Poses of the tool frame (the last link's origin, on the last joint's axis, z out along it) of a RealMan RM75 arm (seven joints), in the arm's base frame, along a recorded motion.
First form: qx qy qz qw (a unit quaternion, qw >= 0); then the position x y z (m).
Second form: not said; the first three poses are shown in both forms.
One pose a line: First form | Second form
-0.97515 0.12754 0.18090 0.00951 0.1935 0.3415 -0.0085 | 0.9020 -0.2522 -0.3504 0.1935; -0.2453 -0.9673 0.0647 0.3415; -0.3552 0.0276 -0.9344 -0.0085; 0 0 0 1
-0.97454 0.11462 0.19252 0.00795 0.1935 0.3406 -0.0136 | 0.8996 -0.2265 -0.3734 0.1935; -0.2203 -0.9736 0.0596 0.3406; -0.3771 0.0286 -0.9257 -0.0136; 0 0 0 1
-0.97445 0.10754 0.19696 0.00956 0.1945 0.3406 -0.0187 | 0.8993 -0.2134 -0.3818 0.1945; -0.2058 -0.9767 0.0610 0.3406; -0.3859 0.0237 -0.9222 -0.0187; 0 0 0 1
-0.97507 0.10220 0.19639 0.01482 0.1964 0.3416 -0.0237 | 0.9020 -0.2051 -0.3800 0.1964; -0.1935 -0.9787 0.0690 0.3416; -0.3860 0.0112 -0.9224 -0.0237; 0 0 0 1
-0.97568 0.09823 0.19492 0.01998 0.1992 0.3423 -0.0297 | 0.9047 -0.1995 -0.3764 0.1992; -0.1839 -0.9799 0.0773 0.3423; -0.3843 -0.0007 -0.9232 -0.0297; 0 0 0 1
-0.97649 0.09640 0.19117 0.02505 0.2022 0.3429 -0.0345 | 0.9083 -0.1978 -0.3685 0.2022; -0.1787 -0.9802 0.0858 0.3429; -0.3782 -0.0121 -0.9257 -0.0345; 0 0 0 1
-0.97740 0.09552 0.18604 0.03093 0.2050 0.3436 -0.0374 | 0.9125 -0.1982 -0.3578 0.2050; -0.1752 -0.9798 0.0960 0.3436; -0.3696 -0.0249 -0.9289 -0.0374; 0 0 0 1
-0.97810 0.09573 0.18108 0.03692 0.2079 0.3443 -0.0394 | 0.9161 -0.2006 -0.3472 0.2079; -0.1739 -0.9789 0.1069 0.3443; -0.3613 -0.0376 -0.9317 -0.0394; 0 0 0 1
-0.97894 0.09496 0.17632 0.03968 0.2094 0.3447 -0.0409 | 0.9198 -0.1999 -0.3377 0.2094; -0.1719 -0.9788 0.1112 0.3447; -0.3527 -0.0442 -0.9347 -0.0409; 0 0 0 1
